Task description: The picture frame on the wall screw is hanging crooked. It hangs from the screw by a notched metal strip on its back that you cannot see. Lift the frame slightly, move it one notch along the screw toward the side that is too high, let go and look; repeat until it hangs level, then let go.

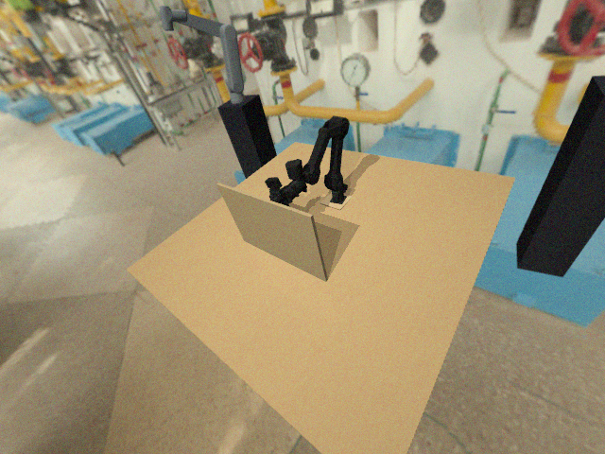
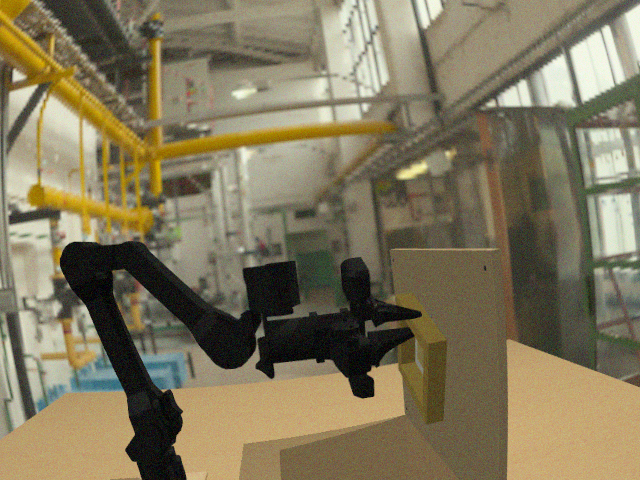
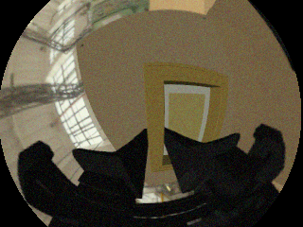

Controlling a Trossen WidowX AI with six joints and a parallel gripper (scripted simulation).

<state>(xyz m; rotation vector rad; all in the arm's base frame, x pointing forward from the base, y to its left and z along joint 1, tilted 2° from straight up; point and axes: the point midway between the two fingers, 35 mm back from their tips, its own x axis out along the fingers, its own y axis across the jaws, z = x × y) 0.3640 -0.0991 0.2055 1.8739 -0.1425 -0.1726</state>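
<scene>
The yellow picture frame is 50 mm below my gripper tip, 10 mm to the left of it and 10 mm ahead of it. Round my gripper tip: tan wall panel 60 mm below, 20 mm ahead, 10 mm to the left.
</scene>
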